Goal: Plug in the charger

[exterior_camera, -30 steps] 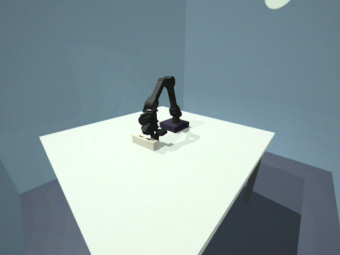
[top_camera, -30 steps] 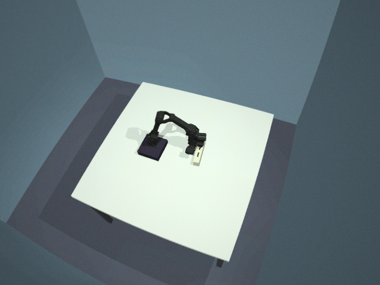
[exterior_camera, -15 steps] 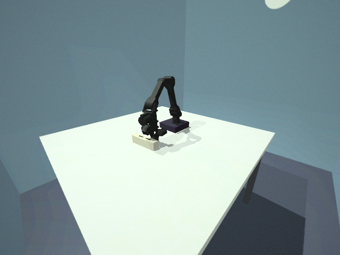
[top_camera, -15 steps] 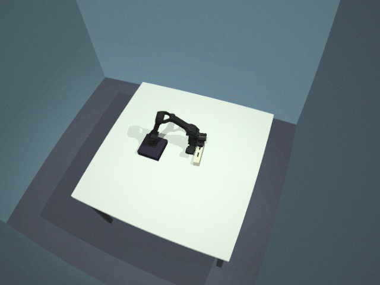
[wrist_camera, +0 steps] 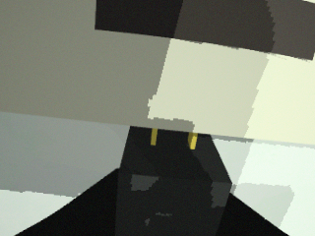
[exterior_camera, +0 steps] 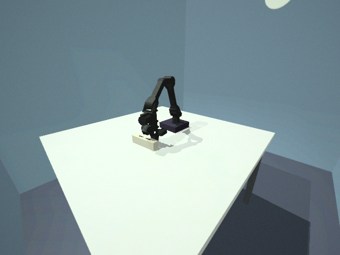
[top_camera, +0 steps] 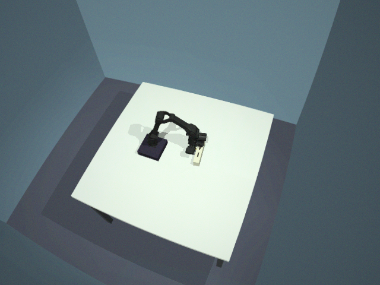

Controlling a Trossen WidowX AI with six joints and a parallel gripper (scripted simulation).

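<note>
Now: the two-prong charger 20 mm ahead of my gripper tip and 10 mm above it.
</note>
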